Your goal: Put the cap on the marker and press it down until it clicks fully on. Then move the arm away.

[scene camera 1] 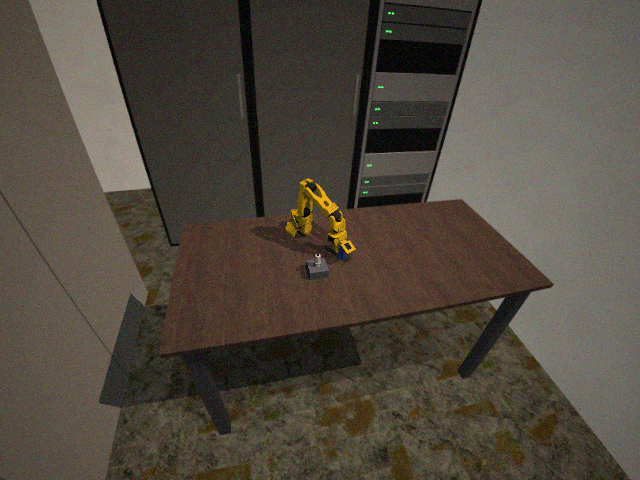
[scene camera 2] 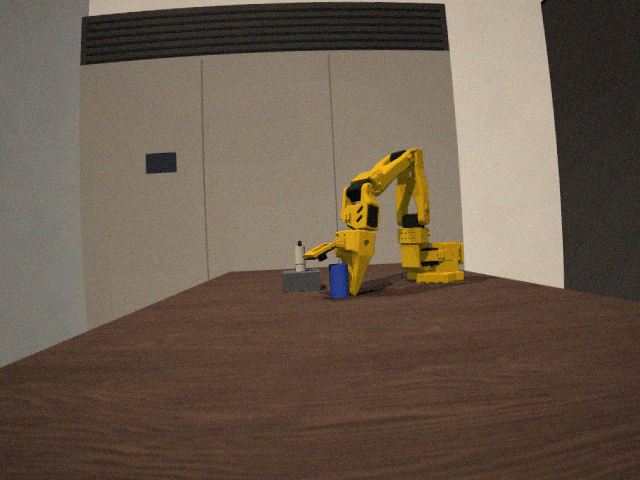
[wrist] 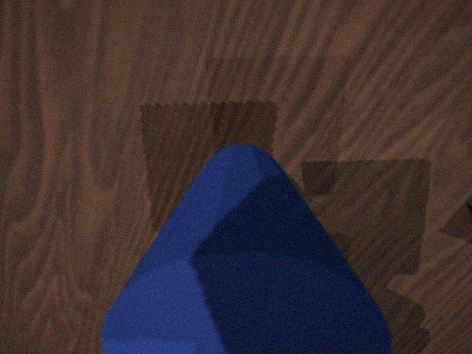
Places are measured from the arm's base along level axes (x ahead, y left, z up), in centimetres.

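Where they show: hand, its tool point: (scene camera 1: pixel 339 252) (scene camera 2: pixel 353 292) (wrist: pixel 222 242); arm's base, origin of its link: (scene camera 1: pixel 299 232) (scene camera 2: pixel 424 280).
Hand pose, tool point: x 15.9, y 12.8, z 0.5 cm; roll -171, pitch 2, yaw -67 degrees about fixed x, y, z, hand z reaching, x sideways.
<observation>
Each offset is from my tool point to the top centre of the thing. Level surfaces: height alone.
The blue cap @(dz +4.5, dx +2.2, dy +0.2 cm) (scene camera 1: pixel 342 254) (scene camera 2: pixel 339 280) (wrist: pixel 240 235) is upright, its base at table level. In the wrist view it is large and hides the jaws. The white marker @(dz +8.5, dx +8.1, dy -10.8 cm) (scene camera 1: pixel 317 260) (scene camera 2: pixel 299 258) stands upright in a grey block @(dz +2.8, dx +8.1, dy -10.8 cm) (scene camera 1: pixel 317 270) (scene camera 2: pixel 297 282), its dark tip up and uncovered. The block is a little to the left of the cap in both scene views. My gripper (scene camera 2: pixel 354 293) points down with its tips low, right beside the cap. Its jaws are shut with nothing between them. The cap is on the camera side of the jaws, and whether they touch is hidden.
The wooden table @(dz -0.5 cm) (scene camera 1: pixel 413 268) (scene camera 2: pixel 320 372) carries the arm, whose base (scene camera 1: pixel 299 224) (scene camera 2: pixel 434 268) stands near the back edge. Dark cabinets (scene camera 1: pixel 180 103) and a server rack (scene camera 1: pixel 410 86) stand behind the table. The arm's shadow falls on the table around the cap.
</observation>
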